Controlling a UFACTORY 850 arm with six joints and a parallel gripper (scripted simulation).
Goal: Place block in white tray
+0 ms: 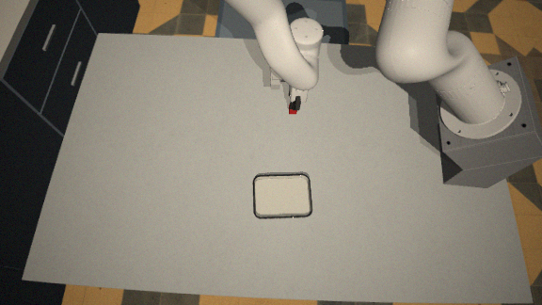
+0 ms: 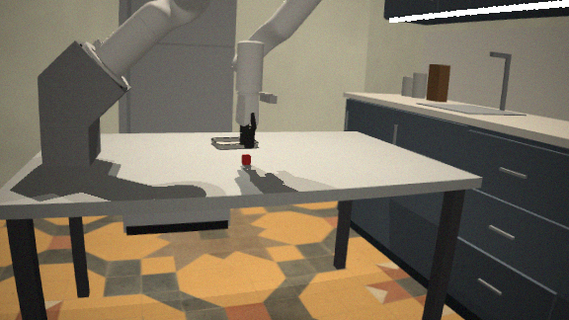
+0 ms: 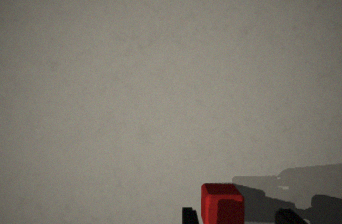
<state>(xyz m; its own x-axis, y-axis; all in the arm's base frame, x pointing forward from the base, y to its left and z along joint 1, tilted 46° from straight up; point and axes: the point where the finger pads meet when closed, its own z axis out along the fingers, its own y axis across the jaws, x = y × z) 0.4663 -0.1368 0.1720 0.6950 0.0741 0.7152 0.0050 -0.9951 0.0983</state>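
My gripper is now 60 mm above the red block. The rest, counted from my hand: white tray: 40 mm ahead, 290 mm to the left, 70 mm below.
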